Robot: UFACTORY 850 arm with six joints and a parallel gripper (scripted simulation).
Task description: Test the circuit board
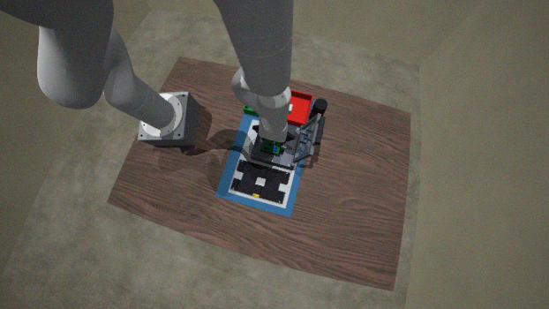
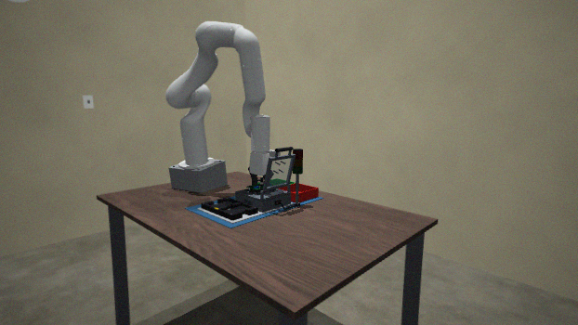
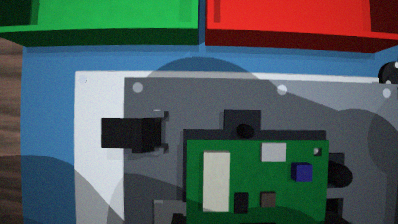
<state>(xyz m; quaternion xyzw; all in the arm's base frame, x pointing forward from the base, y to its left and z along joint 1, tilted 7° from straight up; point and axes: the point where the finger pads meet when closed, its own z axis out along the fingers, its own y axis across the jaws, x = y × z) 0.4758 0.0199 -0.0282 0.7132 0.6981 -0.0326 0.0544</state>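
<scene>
Right now my hand is right at the green circuit board. From my hand the other things lie so: red bin (200 mm to the left, 70 mm below, 50 mm ahead); tester lid (130 mm ahead, 100 mm above); green bin (200 mm to the left, 100 mm behind, 70 mm below).
</scene>
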